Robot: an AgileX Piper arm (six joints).
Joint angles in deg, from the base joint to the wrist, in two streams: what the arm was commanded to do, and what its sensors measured. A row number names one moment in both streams.
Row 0, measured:
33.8, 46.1, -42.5, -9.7, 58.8, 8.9
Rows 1 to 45, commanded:
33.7, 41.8, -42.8, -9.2, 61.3, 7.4
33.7, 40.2, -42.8, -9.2, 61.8, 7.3
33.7, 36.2, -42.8, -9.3, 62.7, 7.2
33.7, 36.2, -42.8, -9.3, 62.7, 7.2
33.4, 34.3, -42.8, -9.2, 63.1, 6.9
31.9, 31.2, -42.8, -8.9, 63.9, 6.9
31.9, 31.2, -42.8, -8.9, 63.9, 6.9
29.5, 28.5, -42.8, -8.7, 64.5, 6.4
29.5, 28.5, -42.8, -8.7, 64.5, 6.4
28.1, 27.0, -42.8, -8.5, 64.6, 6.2
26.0, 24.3, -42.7, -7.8, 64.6, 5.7
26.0, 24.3, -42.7, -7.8, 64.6, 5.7
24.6, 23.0, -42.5, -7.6, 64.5, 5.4
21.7, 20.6, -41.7, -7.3, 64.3, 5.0
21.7, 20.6, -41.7, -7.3, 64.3, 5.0
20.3, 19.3, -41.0, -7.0, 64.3, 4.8
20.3, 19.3, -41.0, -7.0, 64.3, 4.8
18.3, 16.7, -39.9, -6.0, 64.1, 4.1
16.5, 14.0, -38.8, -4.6, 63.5, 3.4
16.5, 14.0, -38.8, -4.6, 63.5, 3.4
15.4, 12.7, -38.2, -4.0, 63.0, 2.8
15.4, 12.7, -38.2, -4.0, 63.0, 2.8
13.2, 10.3, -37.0, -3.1, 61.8, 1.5
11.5, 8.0, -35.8, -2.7, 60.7, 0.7
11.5, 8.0, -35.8, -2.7, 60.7, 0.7
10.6, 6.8, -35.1, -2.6, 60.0, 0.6
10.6, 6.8, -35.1, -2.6, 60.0, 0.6
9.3, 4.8, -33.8, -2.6, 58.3, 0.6
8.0, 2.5, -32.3, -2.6, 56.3, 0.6
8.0, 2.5, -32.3, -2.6, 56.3, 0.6
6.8, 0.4, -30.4, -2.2, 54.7, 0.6
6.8, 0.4, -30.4, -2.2, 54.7, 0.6
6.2, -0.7, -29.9, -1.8, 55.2, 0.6
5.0, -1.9, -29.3, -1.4, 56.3, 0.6
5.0, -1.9, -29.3, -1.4, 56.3, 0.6
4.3, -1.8, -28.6, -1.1, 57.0, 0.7
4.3, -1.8, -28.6, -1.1, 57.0, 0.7
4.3, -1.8, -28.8, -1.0, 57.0, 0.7
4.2, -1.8, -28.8, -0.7, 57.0, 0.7
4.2, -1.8, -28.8, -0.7, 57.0, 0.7
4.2, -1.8, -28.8, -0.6, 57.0, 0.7
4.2, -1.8, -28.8, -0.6, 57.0, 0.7
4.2, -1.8, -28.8, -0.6, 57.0, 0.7
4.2, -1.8, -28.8, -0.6, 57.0, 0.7
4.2, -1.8, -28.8, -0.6, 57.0, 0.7
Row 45, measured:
4.6, -0.2, -28.9, -0.9, 57.2, 1.2
